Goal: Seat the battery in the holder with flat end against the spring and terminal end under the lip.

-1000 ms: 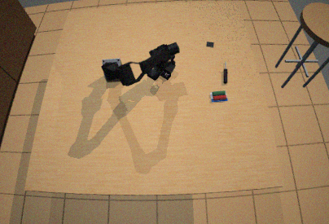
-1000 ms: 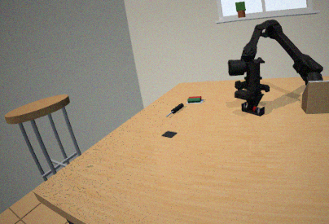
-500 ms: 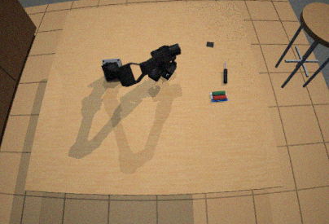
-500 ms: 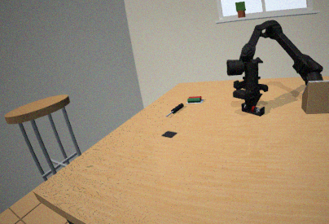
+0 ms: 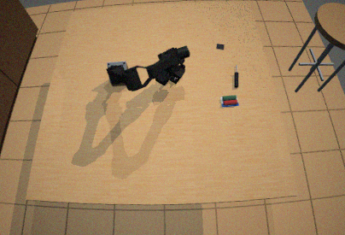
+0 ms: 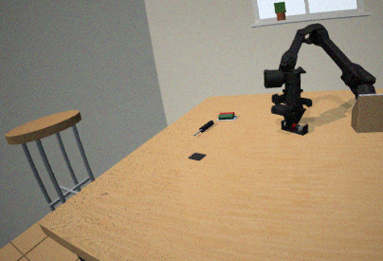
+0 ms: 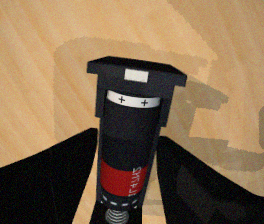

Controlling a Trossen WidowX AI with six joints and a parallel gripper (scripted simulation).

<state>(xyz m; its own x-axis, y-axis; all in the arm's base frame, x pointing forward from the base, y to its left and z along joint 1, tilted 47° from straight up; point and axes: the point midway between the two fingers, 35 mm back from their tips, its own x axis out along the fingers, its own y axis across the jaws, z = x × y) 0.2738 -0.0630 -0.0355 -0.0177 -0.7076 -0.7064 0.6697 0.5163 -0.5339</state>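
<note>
The battery lies 1 cm above my gripper tip. The rest, counted from my gripper tip: screwdriver (36 cm ahead, 2 cm to the right); then black square (32 cm ahead, 19 cm to the left, 1 cm below).
</note>
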